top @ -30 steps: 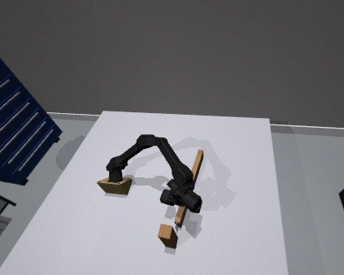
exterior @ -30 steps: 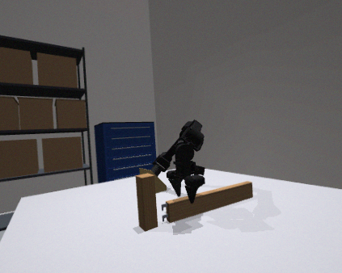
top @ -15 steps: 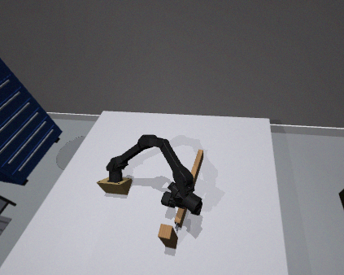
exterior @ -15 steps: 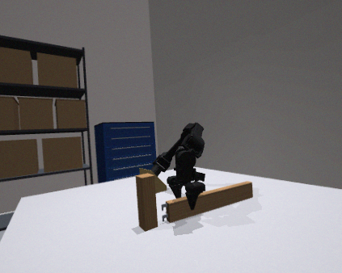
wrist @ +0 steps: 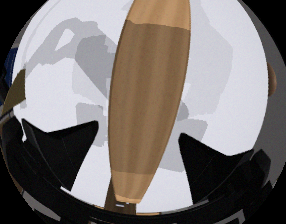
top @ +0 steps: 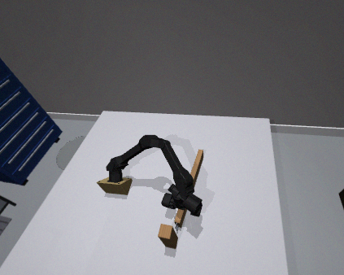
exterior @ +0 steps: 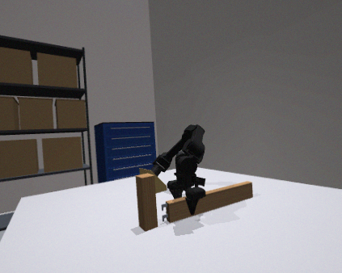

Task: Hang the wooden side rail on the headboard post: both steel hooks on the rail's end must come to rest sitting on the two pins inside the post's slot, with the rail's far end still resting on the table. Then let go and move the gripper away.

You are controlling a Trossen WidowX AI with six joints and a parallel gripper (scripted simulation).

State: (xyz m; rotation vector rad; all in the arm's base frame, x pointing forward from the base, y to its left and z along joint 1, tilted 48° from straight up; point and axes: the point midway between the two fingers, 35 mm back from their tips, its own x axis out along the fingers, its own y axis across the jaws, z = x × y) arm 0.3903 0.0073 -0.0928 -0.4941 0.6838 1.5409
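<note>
Right now my gripper tip is 30 mm past the headboard post, 140 mm to the left of it and 60 mm below it.
</note>
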